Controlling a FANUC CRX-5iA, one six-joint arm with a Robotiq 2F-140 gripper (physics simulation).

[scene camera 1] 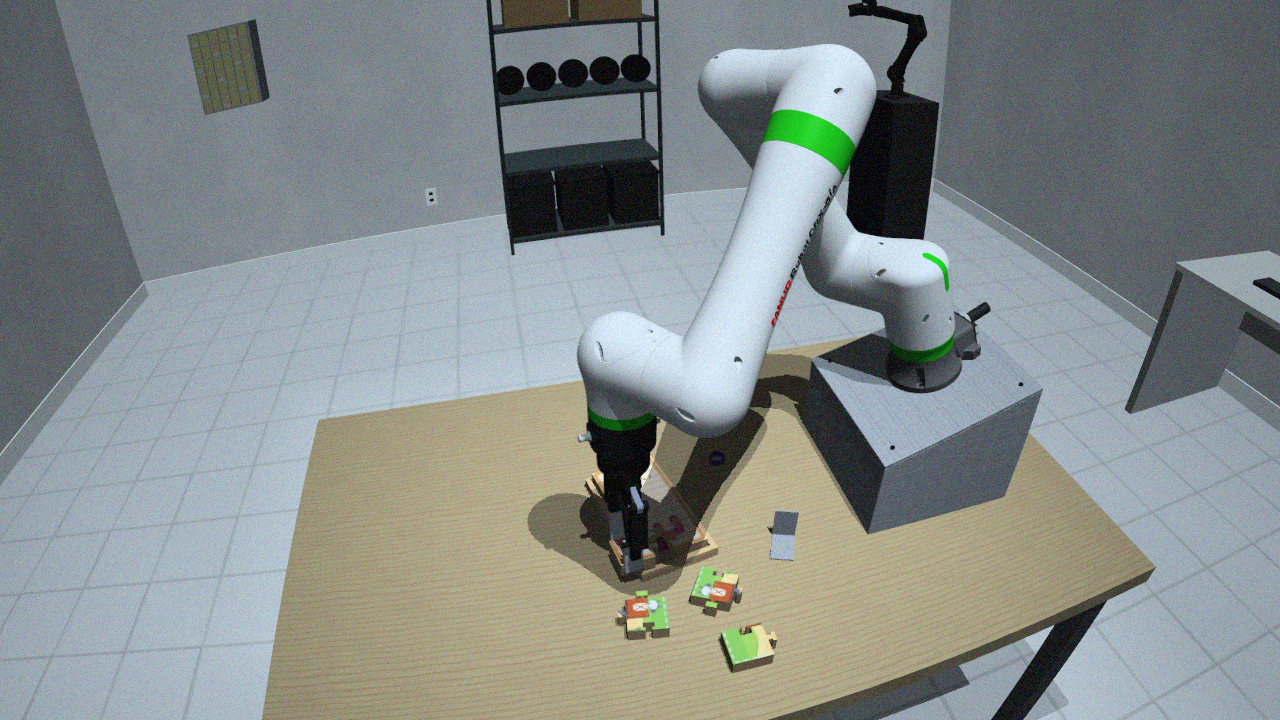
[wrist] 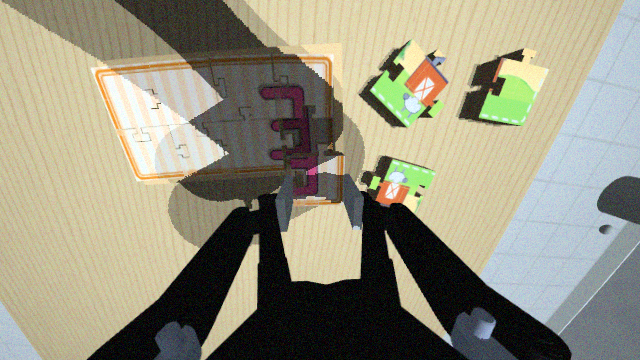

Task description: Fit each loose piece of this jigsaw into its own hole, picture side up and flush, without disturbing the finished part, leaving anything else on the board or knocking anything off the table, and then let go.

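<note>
My gripper [scene camera 1: 631,567] [wrist: 318,186] points down, shut on a striped jigsaw piece [wrist: 330,172] with a maroon pattern and orange border, picture side up. In the wrist view the piece overlaps the near right corner of the jigsaw board [scene camera 1: 703,543] [wrist: 135,110], where a dark gap partly shows; its height above the board is hard to tell. The finished part is striped with maroon lines and an orange border, largely in shadow. Loose on the table are a barn piece [scene camera 1: 714,591] [wrist: 412,92], a second barn piece [scene camera 1: 648,615] [wrist: 410,175] and a green hill piece [scene camera 1: 747,646] [wrist: 515,100].
A small grey plate [scene camera 1: 783,535] lies right of the board in the scene view. A dark purple round thing [scene camera 1: 716,457] lies behind it. The robot's base block [scene camera 1: 948,474] stands at the table's back right. The second barn piece is close to the right finger in the wrist view.
</note>
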